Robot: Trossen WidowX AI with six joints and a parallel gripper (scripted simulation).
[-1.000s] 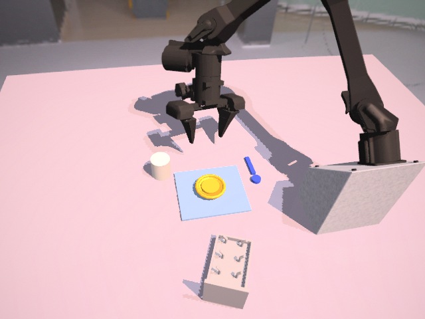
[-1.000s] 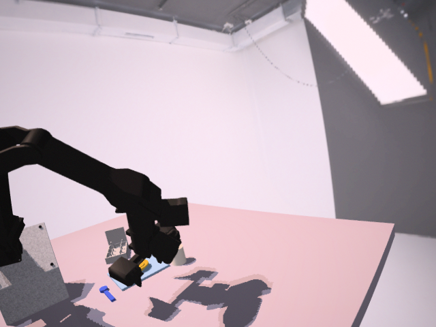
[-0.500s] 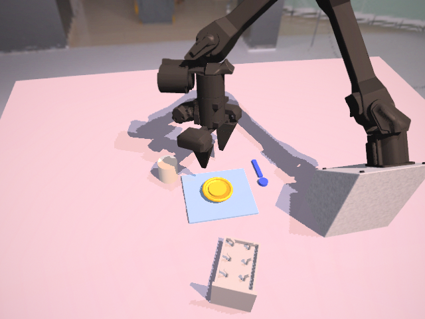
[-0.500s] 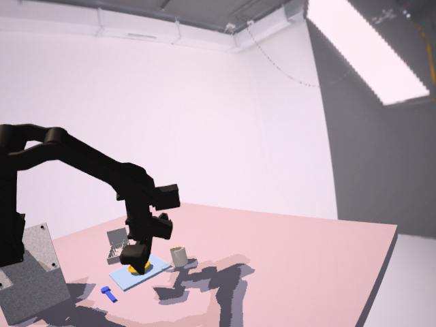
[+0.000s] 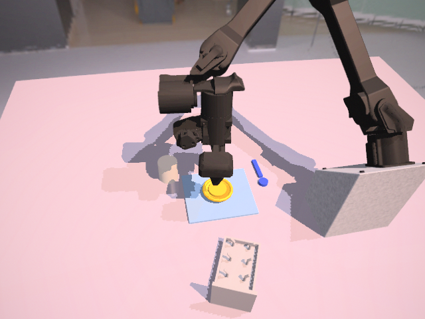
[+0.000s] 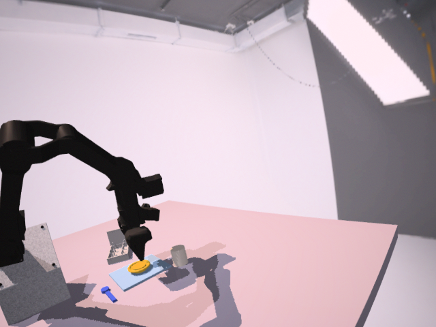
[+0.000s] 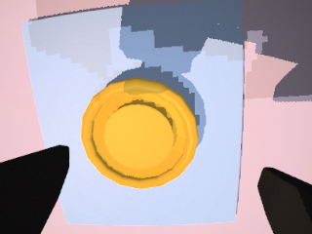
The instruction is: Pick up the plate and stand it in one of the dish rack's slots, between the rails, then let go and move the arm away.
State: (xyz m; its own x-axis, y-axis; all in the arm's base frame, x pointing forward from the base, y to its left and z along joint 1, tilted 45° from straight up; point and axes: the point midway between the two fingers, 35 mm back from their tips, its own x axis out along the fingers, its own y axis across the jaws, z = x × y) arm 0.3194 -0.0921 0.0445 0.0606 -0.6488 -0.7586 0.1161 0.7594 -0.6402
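Now: gripper tip 20 mm to the right of the yellow plate and 40 mm above it. From my gripper tip the other things lie so: blue spoon (110 mm behind, 30 mm to the right, 60 mm below); dish rack (20 mm behind, 210 mm to the left, 40 mm below); light blue mat (10 mm behind, 20 mm to the left, 60 mm below).
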